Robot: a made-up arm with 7 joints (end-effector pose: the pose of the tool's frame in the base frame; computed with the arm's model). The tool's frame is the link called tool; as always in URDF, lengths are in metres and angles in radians. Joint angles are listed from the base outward.
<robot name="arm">
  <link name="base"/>
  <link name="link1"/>
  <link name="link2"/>
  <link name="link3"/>
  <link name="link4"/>
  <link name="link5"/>
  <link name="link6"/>
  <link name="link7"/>
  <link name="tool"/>
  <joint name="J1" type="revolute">
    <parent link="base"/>
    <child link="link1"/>
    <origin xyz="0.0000 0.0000 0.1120" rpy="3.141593 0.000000 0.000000"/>
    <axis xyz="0 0 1"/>
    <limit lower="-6.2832" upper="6.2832" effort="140" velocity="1.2"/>
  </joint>
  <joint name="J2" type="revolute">
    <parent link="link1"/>
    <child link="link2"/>
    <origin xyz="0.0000 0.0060 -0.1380" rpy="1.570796 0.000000 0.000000"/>
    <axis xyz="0 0 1"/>
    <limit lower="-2.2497" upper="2.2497" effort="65" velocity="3.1"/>
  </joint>
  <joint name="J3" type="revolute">
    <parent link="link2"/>
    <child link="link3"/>
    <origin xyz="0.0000 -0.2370 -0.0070" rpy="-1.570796 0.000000 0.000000"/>
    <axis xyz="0 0 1"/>
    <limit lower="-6.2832" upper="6.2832" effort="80" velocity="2.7"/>
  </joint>
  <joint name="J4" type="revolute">
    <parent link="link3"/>
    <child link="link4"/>
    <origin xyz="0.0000 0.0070 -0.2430" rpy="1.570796 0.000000 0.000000"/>
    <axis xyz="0 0 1"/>
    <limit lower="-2.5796" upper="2.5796" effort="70" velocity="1.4"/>
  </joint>
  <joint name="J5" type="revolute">
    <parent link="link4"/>
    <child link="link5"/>
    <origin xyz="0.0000 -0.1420 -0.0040" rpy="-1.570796 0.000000 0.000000"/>
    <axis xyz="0 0 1"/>
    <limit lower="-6.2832" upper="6.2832" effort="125" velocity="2.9"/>
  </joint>
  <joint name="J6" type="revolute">
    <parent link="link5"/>
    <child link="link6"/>
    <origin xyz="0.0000 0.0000 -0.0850" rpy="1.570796 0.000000 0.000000"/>
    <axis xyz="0 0 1"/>
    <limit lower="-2.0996" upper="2.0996" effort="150" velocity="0.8"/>
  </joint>
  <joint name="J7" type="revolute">
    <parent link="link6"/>
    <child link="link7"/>
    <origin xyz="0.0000 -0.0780 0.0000" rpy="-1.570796 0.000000 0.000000"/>
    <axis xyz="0 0 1"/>
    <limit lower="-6.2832" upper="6.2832" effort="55" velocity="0.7"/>
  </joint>
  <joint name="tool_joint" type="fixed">
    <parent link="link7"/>
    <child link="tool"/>
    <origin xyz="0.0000 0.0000 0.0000"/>
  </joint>
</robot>
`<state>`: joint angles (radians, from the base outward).
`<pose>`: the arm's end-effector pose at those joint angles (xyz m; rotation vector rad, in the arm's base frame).
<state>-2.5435 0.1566 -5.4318 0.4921 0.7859 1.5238 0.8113</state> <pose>-0.0303 0.2325 0.8908 1.2994 -0.3423 -0.8488</pose>
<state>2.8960 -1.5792 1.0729 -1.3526 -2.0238 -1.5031 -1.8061</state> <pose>0.5795 -0.0002 0.0694 0.5447 0.8602 -2.8800</pose>
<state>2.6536 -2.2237 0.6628 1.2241 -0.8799 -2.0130 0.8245</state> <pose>0.3832 0.3927 -0.0347 0.3423 0.1195 2.1025</pose>
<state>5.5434 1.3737 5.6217 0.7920 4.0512 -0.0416 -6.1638</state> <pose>0.4534 0.5634 0.2085 0.5384 -1.0839 1.3694</pose>
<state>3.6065 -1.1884 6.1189 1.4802 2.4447 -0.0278 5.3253</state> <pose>0.3069 -0.1844 0.7184 2.3868 1.6857 0.4554</pose>
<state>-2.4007 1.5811 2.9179 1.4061 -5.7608 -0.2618 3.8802</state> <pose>-0.3533 0.4283 0.5326 2.2034 1.4622 -0.3205</pose>
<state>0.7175 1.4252 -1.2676 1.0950 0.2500 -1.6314 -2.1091</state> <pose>0.5836 -0.3167 0.3038 -0.9248 -2.0347 -0.8992</pose>
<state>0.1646 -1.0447 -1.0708 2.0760 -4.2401 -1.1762 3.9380</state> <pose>-0.2203 0.2352 0.4605 0.5840 0.2343 -1.6098</pose>
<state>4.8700 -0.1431 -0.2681 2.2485 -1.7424 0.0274 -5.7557</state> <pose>-0.0114 0.1922 0.5691 0.1825 1.3598 -2.3344</pose>
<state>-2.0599 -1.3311 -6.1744 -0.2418 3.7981 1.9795 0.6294</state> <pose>0.2837 -0.5980 0.3109 1.0677 0.2435 2.3098</pose>
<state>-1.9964 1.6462 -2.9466 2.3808 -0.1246 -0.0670 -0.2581</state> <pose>-0.1510 0.2364 0.4372 -2.3606 0.8393 0.4563</pose>
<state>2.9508 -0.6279 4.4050 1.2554 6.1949 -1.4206 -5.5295</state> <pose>0.4323 -0.1059 0.7313 1.6784 -2.0395 -0.1564</pose>
